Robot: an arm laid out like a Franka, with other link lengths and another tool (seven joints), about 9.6 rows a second.
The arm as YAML. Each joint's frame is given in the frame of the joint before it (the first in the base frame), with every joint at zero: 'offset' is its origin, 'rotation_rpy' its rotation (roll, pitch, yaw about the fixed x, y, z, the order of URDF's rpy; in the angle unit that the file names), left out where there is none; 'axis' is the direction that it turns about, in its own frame. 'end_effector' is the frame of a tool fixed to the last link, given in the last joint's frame.
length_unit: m
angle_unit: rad
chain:
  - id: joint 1
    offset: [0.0, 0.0, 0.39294]
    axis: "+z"
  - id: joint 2
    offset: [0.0, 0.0, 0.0]
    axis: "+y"
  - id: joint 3
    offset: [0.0, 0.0, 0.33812]
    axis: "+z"
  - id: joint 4
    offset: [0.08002, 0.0, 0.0]
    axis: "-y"
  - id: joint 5
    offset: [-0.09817, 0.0, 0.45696]
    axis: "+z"
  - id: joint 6
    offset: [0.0, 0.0, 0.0]
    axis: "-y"
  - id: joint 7
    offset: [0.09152, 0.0, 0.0]
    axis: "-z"
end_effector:
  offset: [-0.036, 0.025, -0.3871]
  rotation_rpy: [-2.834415, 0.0, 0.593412]
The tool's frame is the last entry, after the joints.
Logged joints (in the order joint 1, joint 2, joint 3, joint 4, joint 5, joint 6, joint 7), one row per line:
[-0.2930, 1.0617, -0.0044, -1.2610, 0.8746, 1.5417, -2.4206]
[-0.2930, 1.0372, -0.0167, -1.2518, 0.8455, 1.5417, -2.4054]
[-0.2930, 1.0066, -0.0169, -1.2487, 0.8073, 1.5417, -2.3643]
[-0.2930, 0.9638, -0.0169, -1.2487, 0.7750, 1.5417, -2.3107]
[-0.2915, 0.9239, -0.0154, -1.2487, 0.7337, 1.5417, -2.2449]
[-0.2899, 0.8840, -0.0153, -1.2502, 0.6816, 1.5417, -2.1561]
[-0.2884, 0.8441, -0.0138, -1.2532, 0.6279, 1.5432, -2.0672]
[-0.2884, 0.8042, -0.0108, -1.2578, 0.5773, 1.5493, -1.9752]
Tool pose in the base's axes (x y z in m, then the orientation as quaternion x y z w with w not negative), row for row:
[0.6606, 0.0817, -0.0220, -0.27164, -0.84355, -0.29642, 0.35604]
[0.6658, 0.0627, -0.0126, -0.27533, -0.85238, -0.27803, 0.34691]
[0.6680, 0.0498, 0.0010, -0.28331, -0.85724, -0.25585, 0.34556]
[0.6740, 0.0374, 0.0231, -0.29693, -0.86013, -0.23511, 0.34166]
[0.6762, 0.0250, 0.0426, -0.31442, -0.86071, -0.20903, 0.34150]
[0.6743, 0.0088, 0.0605, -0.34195, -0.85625, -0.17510, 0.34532]
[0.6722, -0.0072, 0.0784, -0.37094, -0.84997, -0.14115, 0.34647]
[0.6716, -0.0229, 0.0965, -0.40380, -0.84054, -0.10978, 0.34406]
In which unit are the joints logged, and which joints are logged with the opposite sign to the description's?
The joints are logged in radians. Opposite sign: none.
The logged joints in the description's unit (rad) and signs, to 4 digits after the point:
[-0.2930, 1.0617, -0.0044, -1.2610, 0.8746, 1.5417, -2.4206]
[-0.2930, 1.0372, -0.0167, -1.2518, 0.8455, 1.5417, -2.4054]
[-0.2930, 1.0066, -0.0169, -1.2487, 0.8073, 1.5417, -2.3643]
[-0.2930, 0.9638, -0.0169, -1.2487, 0.7750, 1.5417, -2.3107]
[-0.2915, 0.9239, -0.0154, -1.2487, 0.7337, 1.5417, -2.2449]
[-0.2899, 0.8840, -0.0153, -1.2502, 0.6816, 1.5417, -2.1561]
[-0.2884, 0.8441, -0.0138, -1.2532, 0.6279, 1.5432, -2.0672]
[-0.2884, 0.8042, -0.0108, -1.2578, 0.5773, 1.5493, -1.9752]

